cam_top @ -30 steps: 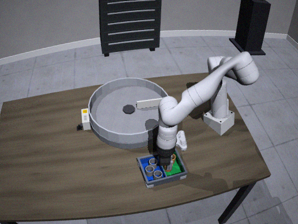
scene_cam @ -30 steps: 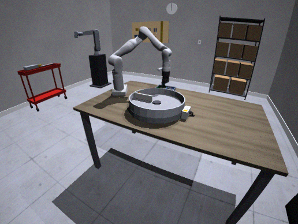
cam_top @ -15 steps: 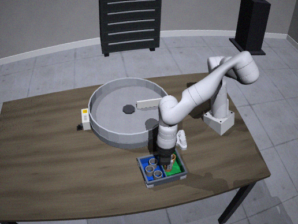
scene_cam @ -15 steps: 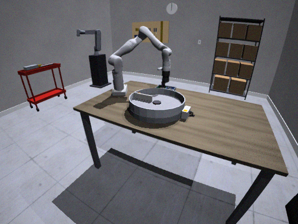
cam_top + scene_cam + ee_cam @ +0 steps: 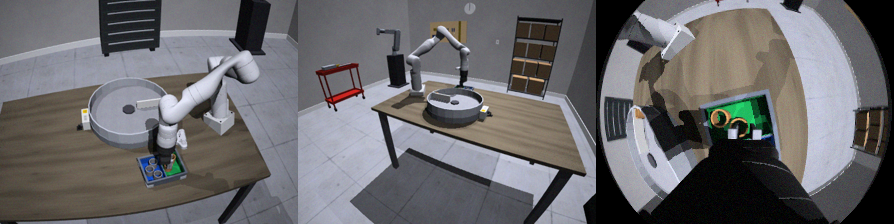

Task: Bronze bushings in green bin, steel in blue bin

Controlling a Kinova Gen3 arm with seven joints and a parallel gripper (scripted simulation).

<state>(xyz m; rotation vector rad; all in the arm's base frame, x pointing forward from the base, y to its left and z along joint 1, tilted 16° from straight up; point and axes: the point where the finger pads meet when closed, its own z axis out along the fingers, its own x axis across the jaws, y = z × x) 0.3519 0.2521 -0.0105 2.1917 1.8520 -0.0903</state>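
The two-part bin is 3 cm ahead of my hand, 1 cm to the right of it and 4 cm below it. From my hand the other things lie so: grey turntable: 11 cm ahead, 38 cm to the right, 1 cm below.
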